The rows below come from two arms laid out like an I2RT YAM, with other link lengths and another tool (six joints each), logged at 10 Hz.
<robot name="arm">
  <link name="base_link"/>
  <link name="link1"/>
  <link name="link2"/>
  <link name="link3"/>
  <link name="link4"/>
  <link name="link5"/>
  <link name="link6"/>
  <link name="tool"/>
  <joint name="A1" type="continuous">
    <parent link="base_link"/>
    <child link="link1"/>
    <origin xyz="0 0 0.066"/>
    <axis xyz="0 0 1"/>
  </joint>
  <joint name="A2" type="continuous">
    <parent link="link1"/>
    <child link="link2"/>
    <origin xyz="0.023 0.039 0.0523"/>
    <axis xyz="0 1 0"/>
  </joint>
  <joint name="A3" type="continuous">
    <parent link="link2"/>
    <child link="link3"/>
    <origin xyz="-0.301 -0.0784 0"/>
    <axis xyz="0 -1 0"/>
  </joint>
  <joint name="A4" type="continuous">
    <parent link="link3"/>
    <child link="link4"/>
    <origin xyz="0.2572 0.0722 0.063"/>
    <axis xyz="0 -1 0"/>
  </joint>
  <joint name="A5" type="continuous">
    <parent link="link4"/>
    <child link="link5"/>
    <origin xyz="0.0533 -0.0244 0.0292"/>
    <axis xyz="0 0 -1"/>
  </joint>
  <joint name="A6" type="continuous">
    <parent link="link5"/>
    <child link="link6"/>
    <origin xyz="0.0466 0 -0.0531"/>
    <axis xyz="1 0 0"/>
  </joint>
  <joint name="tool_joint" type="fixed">
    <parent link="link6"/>
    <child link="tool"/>
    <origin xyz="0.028 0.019 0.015" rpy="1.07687 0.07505 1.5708"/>
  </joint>
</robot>
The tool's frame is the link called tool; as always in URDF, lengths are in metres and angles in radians. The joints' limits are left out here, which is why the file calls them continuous.
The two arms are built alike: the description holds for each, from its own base.
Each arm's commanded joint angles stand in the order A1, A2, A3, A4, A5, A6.
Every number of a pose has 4 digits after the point. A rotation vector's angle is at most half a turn.
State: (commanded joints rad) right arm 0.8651 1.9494 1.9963 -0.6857 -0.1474 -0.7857; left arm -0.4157 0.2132 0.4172 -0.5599 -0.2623 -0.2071
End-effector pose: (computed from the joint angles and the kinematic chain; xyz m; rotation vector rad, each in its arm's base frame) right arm 0.2729 0.3868 0.3778 -0.4518 2.1109 1.5614; left arm 0.0888 0.0140 0.2418 1.0057 1.1445 1.0961
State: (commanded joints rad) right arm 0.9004 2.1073 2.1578 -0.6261 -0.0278 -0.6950; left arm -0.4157 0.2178 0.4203 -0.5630 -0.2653 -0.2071
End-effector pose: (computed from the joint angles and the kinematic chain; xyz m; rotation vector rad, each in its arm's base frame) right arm 0.2983 0.4320 0.3631 -0.3306 2.0362 1.5255; left arm 0.0890 0.0142 0.2423 1.0091 1.1480 1.0987
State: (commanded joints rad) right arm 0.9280 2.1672 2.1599 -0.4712 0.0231 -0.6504; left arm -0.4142 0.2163 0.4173 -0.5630 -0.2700 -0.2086
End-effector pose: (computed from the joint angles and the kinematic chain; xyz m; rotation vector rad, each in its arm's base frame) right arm 0.3067 0.4611 0.3485 -0.2907 1.9233 1.5597; left arm 0.0889 0.0147 0.2414 1.0072 1.1524 1.1040
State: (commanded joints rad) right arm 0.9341 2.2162 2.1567 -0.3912 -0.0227 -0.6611; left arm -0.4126 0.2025 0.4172 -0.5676 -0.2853 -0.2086
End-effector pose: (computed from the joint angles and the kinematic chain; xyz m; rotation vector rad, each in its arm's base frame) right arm 0.3106 0.4778 0.3295 -0.3363 1.8995 1.6161; left arm 0.0869 0.0168 0.2418 0.9936 1.1532 1.1215
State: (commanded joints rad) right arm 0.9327 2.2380 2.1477 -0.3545 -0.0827 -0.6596; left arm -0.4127 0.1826 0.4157 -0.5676 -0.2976 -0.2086
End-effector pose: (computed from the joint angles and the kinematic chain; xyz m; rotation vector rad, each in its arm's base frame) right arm 0.3110 0.4844 0.3189 -0.3660 1.9006 1.6774; left arm 0.0847 0.0186 0.2424 0.9731 1.1470 1.1352
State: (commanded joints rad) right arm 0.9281 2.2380 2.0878 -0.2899 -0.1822 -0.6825; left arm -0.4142 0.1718 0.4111 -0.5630 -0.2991 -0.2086
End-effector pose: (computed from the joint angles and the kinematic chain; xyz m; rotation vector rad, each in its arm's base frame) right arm 0.3070 0.4863 0.3045 -0.4450 1.9019 1.7623; left arm 0.0840 0.0189 0.2419 0.9634 1.1407 1.1362
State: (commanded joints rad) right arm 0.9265 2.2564 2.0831 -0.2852 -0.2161 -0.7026; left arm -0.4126 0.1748 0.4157 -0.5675 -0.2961 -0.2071
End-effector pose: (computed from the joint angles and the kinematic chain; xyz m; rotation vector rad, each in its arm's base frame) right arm 0.3072 0.4888 0.2933 -0.4835 1.9225 1.7777; left arm 0.0838 0.0189 0.2428 0.9674 1.1412 1.1350
